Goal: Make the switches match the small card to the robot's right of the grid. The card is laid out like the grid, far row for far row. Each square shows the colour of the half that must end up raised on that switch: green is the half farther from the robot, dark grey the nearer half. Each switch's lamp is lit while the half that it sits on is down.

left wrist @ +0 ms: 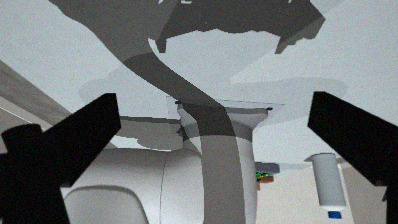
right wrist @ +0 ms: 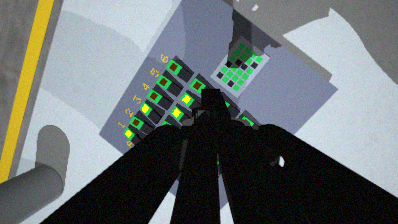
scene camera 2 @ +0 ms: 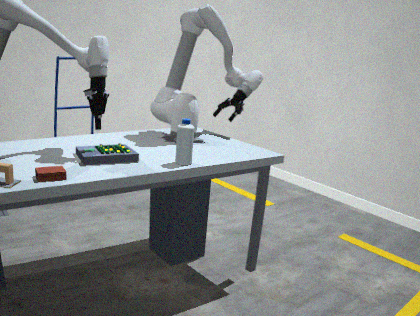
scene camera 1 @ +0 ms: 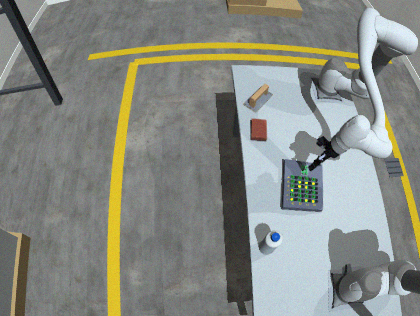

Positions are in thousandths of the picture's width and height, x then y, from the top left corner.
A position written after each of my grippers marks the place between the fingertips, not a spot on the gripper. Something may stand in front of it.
In view: my left gripper (left wrist: 539,493), my right gripper (right wrist: 529,462) and a white bottle (scene camera 2: 442,419).
The white bottle also shows in the left wrist view (left wrist: 825,819).
